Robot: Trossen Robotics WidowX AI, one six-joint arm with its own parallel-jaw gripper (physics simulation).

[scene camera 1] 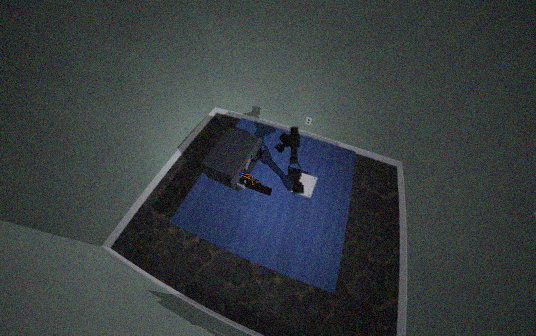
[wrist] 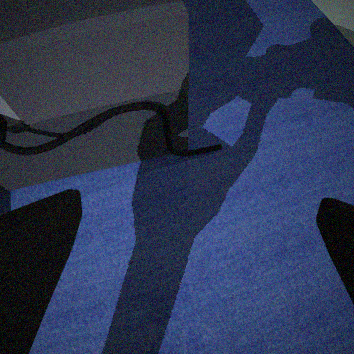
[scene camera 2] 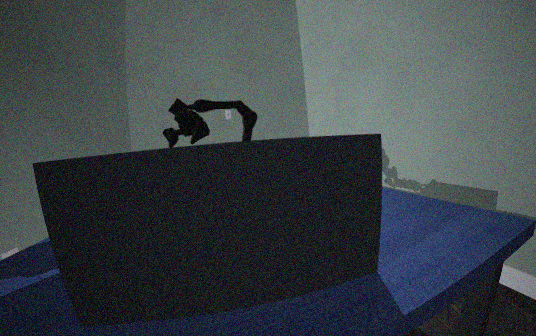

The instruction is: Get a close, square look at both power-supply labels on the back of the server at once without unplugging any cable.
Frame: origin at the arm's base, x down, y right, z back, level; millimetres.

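Seen in the pictures: gripper, fingertip midpoint: (scene camera 1: pixel 278 144) (wrist: pixel 203 206) (scene camera 2: pixel 180 145); arm's base at its link origin: (scene camera 1: pixel 298 187).
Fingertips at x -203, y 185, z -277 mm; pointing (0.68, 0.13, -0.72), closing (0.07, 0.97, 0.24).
Note:
Pixels of each thing's top centre, then the offset from my fingertips to it. "*": a spot on its surface instead. Level surfaces: height alone.
- black cable at a spot on its surface: (wrist: pixel 125 107) * dx +126, dy -31, dz -158 mm
- blue table at its surface level: dx +256 mm
- long black object at a spot on its surface: (scene camera 1: pixel 262 188) * dx +100, dy -366, dz +31 mm
The server (scene camera 1: pixel 231 152) (scene camera 2: pixel 215 230) (wrist: pixel 100 65) is a large dark grey box on the blue table. In the wrist view, part of its grey cabled side shows at upper left, at a slant. A black cable (wrist: pixel 125 107) runs along that side and bends down, its end over the table. Orange cables (scene camera 1: pixel 248 178) show at the server's near corner. No power-supply label can be made out in any view. My gripper (scene camera 1: pixel 280 146) (scene camera 2: pixel 170 137) (wrist: pixel 203 206) is open and empty, raised above the table to the side of the server. Its fingers show at the wrist view's lower edges.
The blue table (scene camera 1: pixel 280 225) (scene camera 2: pixel 435 235) (wrist: pixel 280 240) carries a white plate (scene camera 1: pixel 309 186) under the arm's base. A long black object (scene camera 1: pixel 262 188) lies near the orange cables. A wall outlet (scene camera 1: pixel 308 120) (scene camera 2: pixel 228 114) is behind the arm. The arm's shadow crosses the table.

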